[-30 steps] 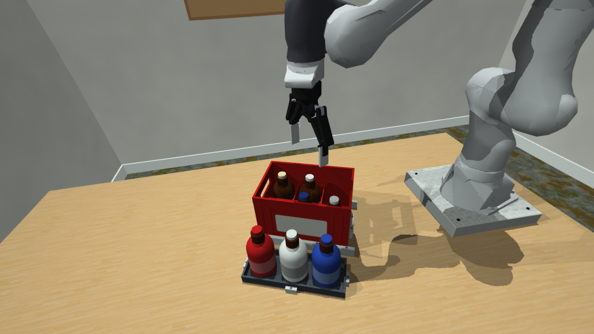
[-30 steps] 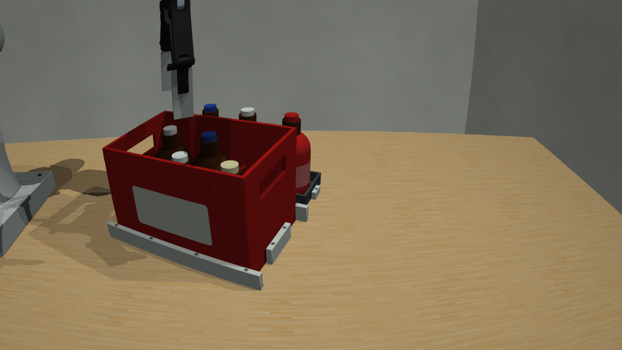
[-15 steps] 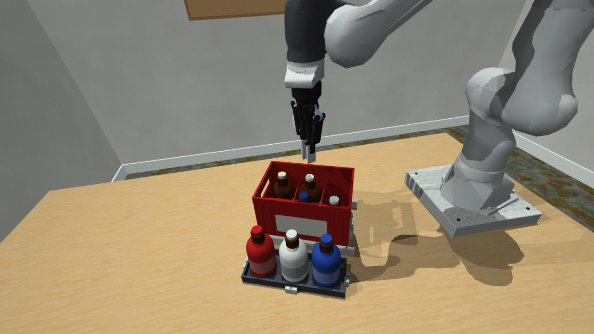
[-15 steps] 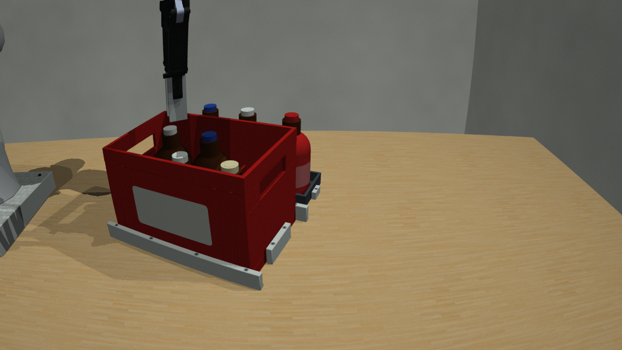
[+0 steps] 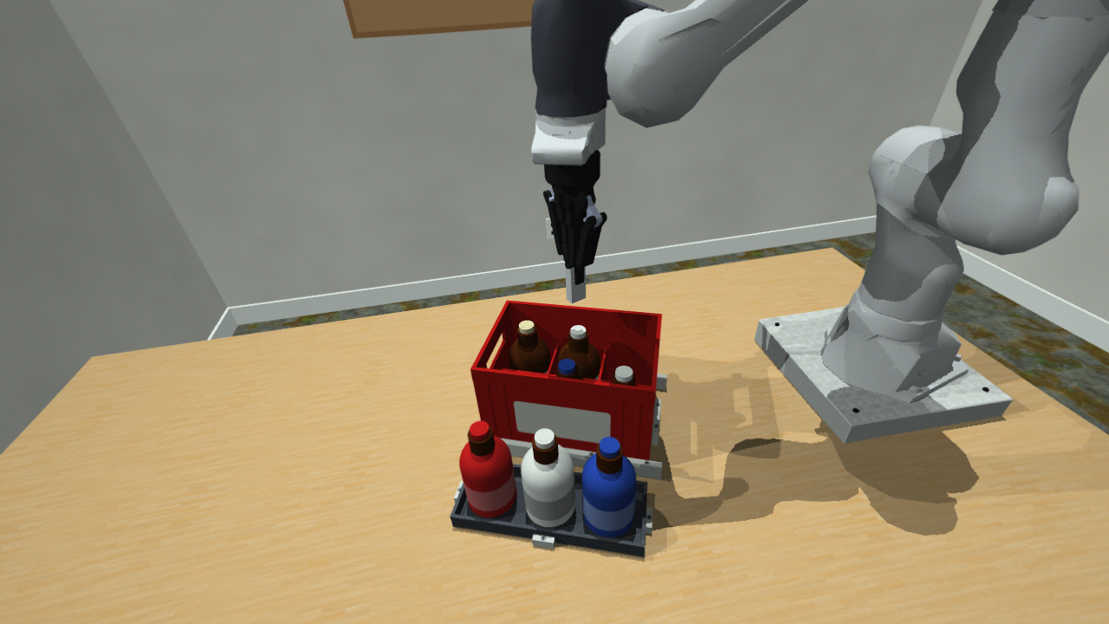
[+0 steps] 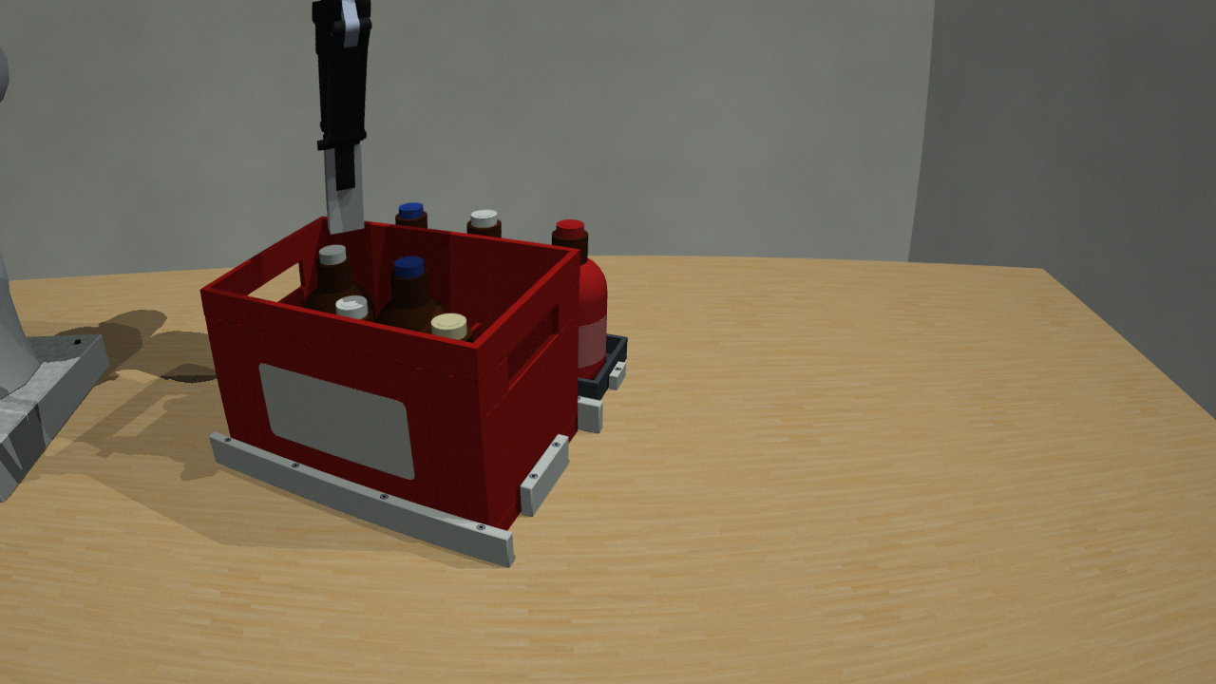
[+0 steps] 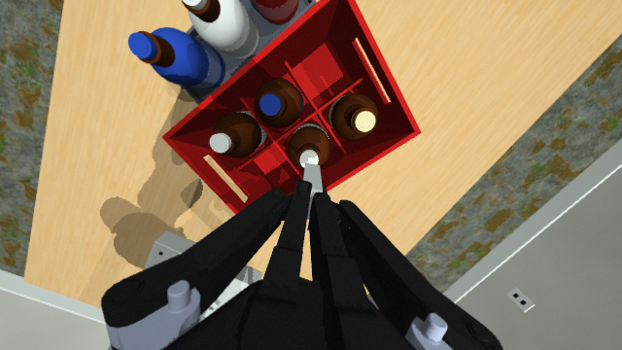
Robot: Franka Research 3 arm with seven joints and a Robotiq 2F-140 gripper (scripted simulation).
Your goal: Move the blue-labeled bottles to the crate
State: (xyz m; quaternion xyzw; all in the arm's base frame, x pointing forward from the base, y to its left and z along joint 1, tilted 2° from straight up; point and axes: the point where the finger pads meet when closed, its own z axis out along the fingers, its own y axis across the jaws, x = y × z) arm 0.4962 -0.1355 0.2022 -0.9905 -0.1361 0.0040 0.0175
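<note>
Right now my hand is 24 cm to the right of the blue-labeled bottle, 17 cm above it and 4 cm short of it. From my hand the other things lie so: white-labeled bottle 20 cm to the left, 17 cm below, 11 cm ahead; red-labeled bottle 19 cm ahead, 17 cm below, 16 cm to the left; red crate 17 cm below, 4 cm to the left, 2 cm ahead.
</note>
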